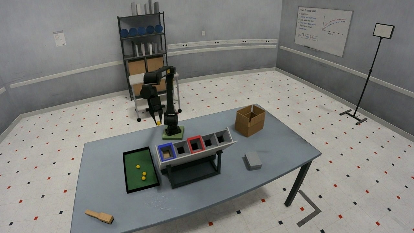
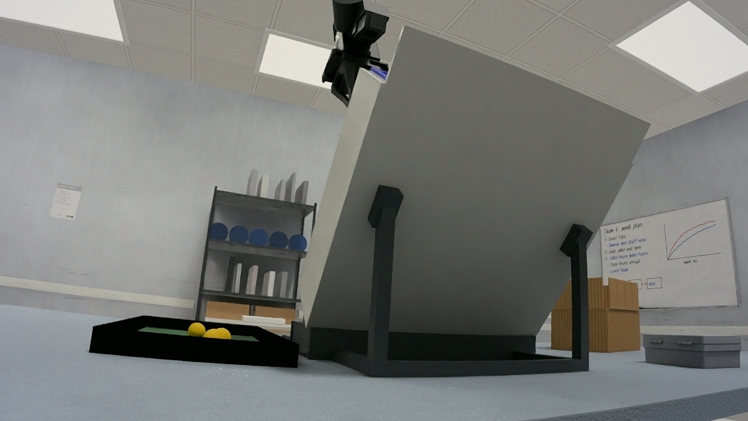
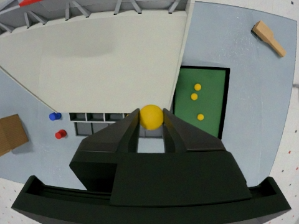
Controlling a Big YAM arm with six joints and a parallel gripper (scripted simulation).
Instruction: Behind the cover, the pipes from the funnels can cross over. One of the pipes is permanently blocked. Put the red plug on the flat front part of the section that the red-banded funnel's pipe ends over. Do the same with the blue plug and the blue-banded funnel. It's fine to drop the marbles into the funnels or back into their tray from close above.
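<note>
Right now my hand is 18 cm short of the blue band, 1 cm to the left of it and 6 cm above it. Also, from my hand: cover (4 cm ahead, 14 cm to the left, 17 cm below); green tray (10 cm behind, 18 cm to the right, 37 cm below); red band (19 cm ahead, 14 cm to the left, 6 cm below).
</note>
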